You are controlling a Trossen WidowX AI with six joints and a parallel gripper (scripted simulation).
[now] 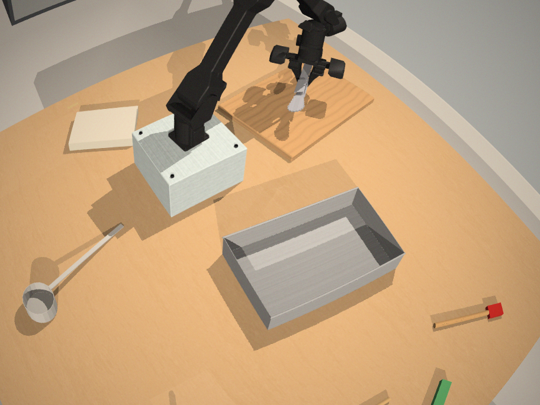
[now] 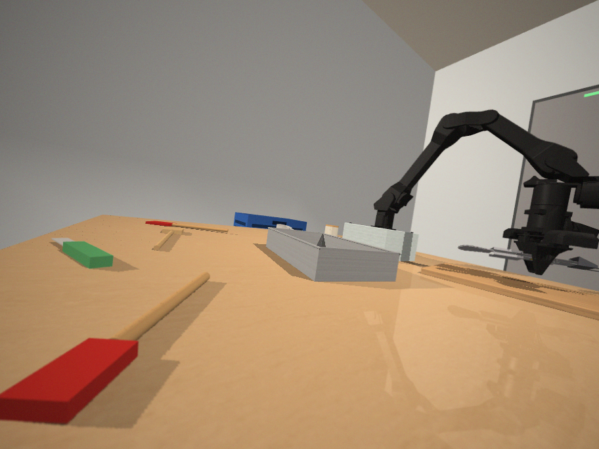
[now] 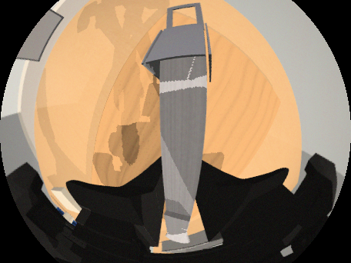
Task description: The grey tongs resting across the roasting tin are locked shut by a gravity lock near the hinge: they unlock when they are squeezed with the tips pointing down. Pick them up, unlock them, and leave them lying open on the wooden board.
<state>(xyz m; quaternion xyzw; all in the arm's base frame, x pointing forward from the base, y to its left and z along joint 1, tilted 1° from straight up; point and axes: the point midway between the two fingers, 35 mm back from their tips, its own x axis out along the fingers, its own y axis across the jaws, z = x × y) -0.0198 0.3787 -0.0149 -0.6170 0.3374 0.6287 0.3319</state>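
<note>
Right now my gripper tip is 2 cm short of the wooden board, 2 cm to the left of it and 4 cm above it. From my gripper tip the other things lie so: beige slab: 23 cm behind, 47 cm to the right, 3 cm below; then grey roasting tin: 36 cm ahead, 34 cm to the right, 2 cm below.
</note>
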